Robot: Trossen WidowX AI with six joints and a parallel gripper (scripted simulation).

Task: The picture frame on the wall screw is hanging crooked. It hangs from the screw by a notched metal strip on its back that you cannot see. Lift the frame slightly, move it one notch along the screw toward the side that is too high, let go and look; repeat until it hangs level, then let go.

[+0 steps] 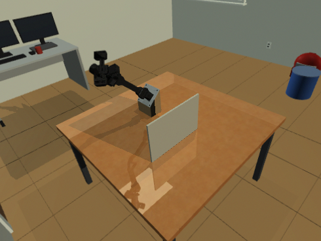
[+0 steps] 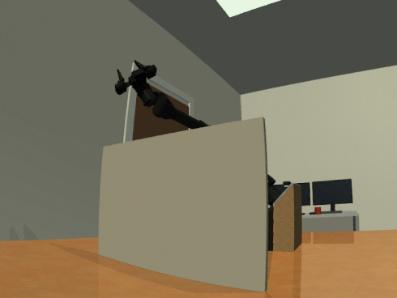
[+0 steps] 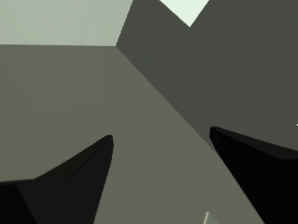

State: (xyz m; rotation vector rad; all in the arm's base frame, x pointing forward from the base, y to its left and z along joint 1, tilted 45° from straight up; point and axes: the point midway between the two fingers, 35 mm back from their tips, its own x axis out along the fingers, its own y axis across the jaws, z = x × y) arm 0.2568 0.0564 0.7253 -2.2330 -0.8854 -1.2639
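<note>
Now: gripper tip 54 cm above the brown wooden picture frame, 40 cm to the right of it and 9 cm short of it. Also, from my gripper tip: wall panel (56 cm below, 38 cm to the left, 10 cm ahead).
</note>
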